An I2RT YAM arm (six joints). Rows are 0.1 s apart.
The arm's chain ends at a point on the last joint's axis. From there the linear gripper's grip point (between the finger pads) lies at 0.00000 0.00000 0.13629 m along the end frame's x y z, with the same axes.
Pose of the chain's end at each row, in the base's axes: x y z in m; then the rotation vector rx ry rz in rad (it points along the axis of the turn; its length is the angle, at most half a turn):
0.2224 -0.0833 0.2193 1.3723 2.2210 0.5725
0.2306 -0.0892 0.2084 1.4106 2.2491 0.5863
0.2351 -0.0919 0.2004 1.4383 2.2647 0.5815
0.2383 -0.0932 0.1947 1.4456 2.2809 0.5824
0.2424 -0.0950 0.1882 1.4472 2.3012 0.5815
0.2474 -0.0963 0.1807 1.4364 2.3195 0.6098
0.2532 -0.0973 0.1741 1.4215 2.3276 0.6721
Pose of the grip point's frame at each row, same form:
0.3019 -0.0690 0.1095 1.3723 2.2210 0.5725
0.3060 -0.0717 0.0962 1.4106 2.2491 0.5863
0.3076 -0.0737 0.0864 1.4383 2.2647 0.5815
0.3089 -0.0738 0.0798 1.4456 2.2809 0.5824
0.3110 -0.0744 0.0723 1.4472 2.3012 0.5815
0.3154 -0.0722 0.0651 1.4364 2.3195 0.6098
0.3222 -0.0673 0.0605 1.4215 2.3276 0.6721

